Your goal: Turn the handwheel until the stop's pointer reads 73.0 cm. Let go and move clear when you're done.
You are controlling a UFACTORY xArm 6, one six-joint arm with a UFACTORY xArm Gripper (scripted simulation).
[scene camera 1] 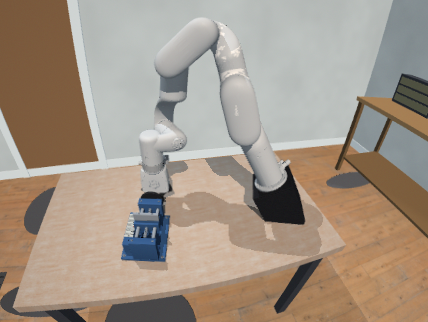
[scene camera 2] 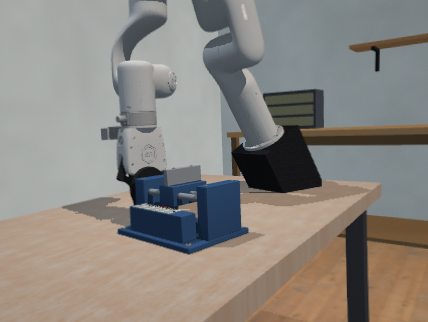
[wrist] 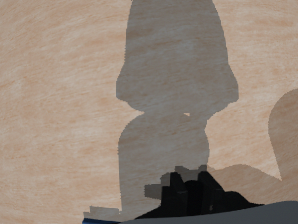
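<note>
Scene camera 2: my gripper (scene camera 2: 143,206). Wrist view: my gripper again (wrist: 187,188).
</note>
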